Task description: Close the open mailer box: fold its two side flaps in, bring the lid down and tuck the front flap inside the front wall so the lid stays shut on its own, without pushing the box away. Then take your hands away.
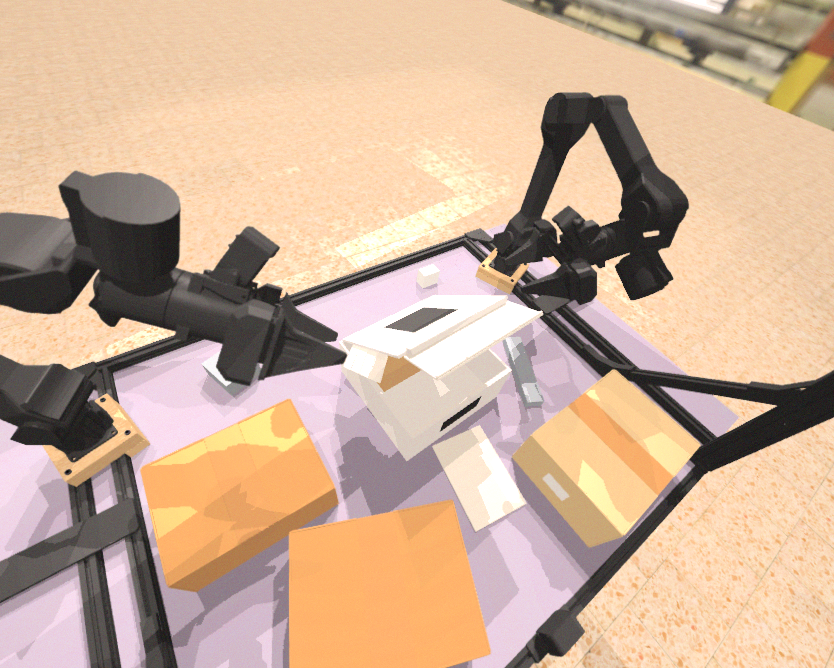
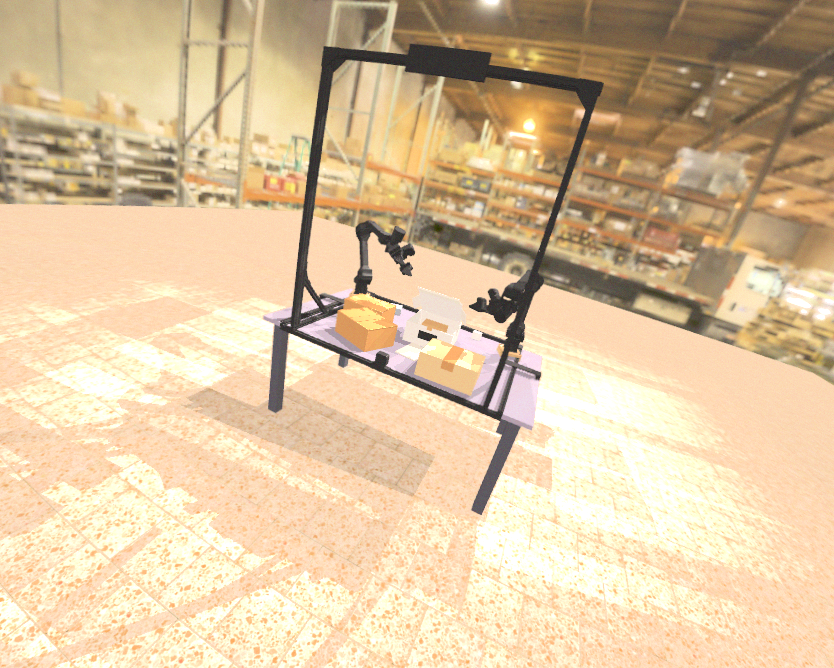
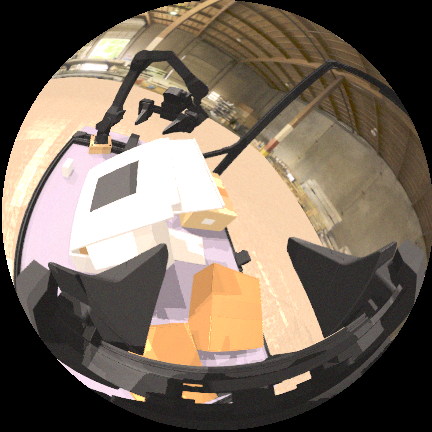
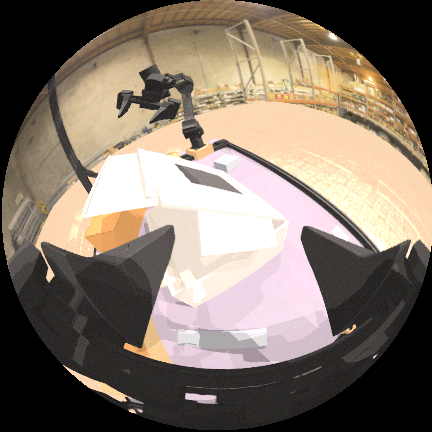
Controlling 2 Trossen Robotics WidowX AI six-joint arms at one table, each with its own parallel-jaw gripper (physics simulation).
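Seen in the pictures: left gripper, between the fingertips: (image 1: 341,346) (image 2: 407,270) (image 3: 228,247) (image 4: 133,118); right gripper, between the fingertips: (image 1: 512,275) (image 2: 474,307) (image 3: 147,127) (image 4: 241,232); left arm's base, origin of its link: (image 1: 87,434) (image 2: 359,293) (image 4: 197,146); right arm's base, origin of its link: (image 1: 504,265) (image 2: 510,349) (image 3: 100,139).
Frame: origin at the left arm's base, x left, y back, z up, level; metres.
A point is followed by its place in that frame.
The white mailer box (image 1: 424,410) @(x -0.347, y -0.409, z -0.043 m) (image 2: 415,334) @(x -0.397, y -0.369, z -0.001 m) stands mid-table. Its lid (image 1: 375,337) @(x -0.241, y -0.382, z 0.111 m) (image 3: 150,175) @(x -0.324, y -0.425, z 0.173 m) (image 4: 215,200) @(x -0.318, y -0.533, z 0.147 m) is raised and tilted, with a dark rectangle on top. The front flap (image 1: 480,340) @(x -0.393, y -0.420, z 0.209 m) (image 3: 195,175) @(x -0.383, y -0.398, z 0.207 m) (image 4: 117,182) @(x -0.394, y -0.473, z 0.204 m) sticks out from the lid's front edge. Side flaps (image 3: 120,250) @(x -0.266, y -0.333, z 0.116 m) (image 4: 237,232) @(x -0.324, y -0.567, z 0.123 m) show under the lid; whether they lean in or out is unclear. My left gripper (image 1: 340,347) @(x -0.301, y -0.262, z 0.260 m) (image 3: 228,247) @(x -0.301, y -0.262, z 0.260 m) (image 4: 133,118) @(x -0.301, y -0.262, z 0.260 m) is open and empty, off the box's left side. My right gripper (image 1: 518,278) @(x -0.349, y -0.601, z 0.179 m) (image 3: 147,127) @(x -0.349, y -0.601, z 0.179 m) (image 4: 241,232) @(x -0.349, y -0.601, z 0.179 m) is open and empty, off its right side.
Cardboard boxes (image 1: 236,494) @(x -0.259, y -0.099, z 0.047 m) (image 1: 382,591) @(x -0.480, y -0.146, z 0.053 m) (image 1: 605,452) @(x -0.625, y -0.503, z 0.054 m) stand at the left, front and right. A flat pale panel (image 1: 480,476) @(x -0.497, y -0.378, z -0.042 m) lies before the mailer. A grey bar (image 1: 522,372) @(x -0.446, y -0.608, z -0.029 m) (image 4: 225,337) @(x -0.431, y -0.625, z -0.029 m) lies at its right; a white cube (image 1: 428,276) @(x -0.139, y -0.674, z -0.011 m) and grey block (image 4: 226,162) @(x -0.052, y -0.250, z -0.010 m) lie farther back.
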